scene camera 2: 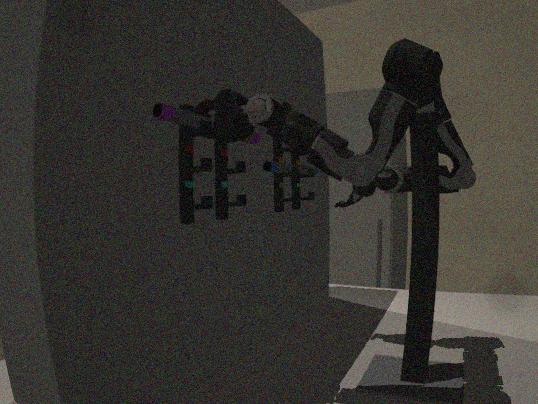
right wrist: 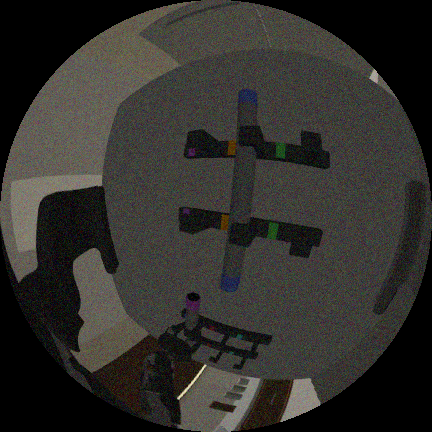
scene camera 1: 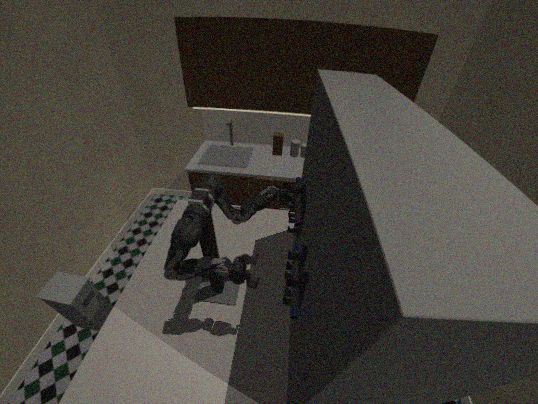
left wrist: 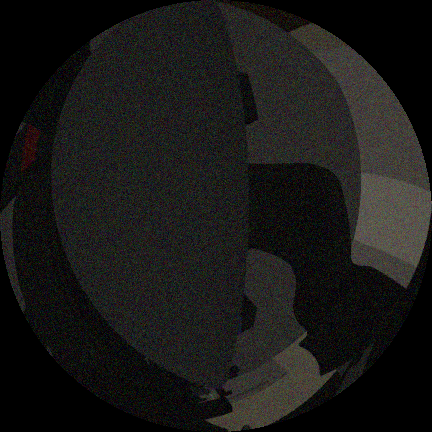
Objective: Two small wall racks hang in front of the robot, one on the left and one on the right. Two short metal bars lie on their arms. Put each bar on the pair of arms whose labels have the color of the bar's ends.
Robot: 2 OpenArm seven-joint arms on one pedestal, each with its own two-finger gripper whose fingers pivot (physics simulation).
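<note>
The purple-ended bar [scene camera 2: 164, 111] [left wrist: 150, 175] [right wrist: 193, 303] is at the top, blue-labelled pair of the left rack [scene camera 2: 186, 206]; its near end looks slightly raised in scene camera 2. My left gripper [scene camera 1: 297, 188] [scene camera 2: 206, 118] is around it, its fingers closed in on the bar, which fills much of the left wrist view and hides the labels behind it. Whether it touches the arms is hidden. The blue-ended bar [scene camera 2: 270, 166] [right wrist: 242, 185] lies on the orange-labelled, middle pair of the right rack [scene camera 2: 279, 196] [right wrist: 315, 156]. My right gripper [scene camera 1: 256, 270] is open, away from that rack.
Both racks hang on a large grey wall panel [scene camera 1: 345, 250] [scene camera 2: 125, 275]. The left rack has red and teal pairs below; the right rack has a purple pair above and green below. A counter with a sink [scene camera 1: 225, 156] stands behind. A grey box [scene camera 1: 75, 297] stands near the checkered floor.
</note>
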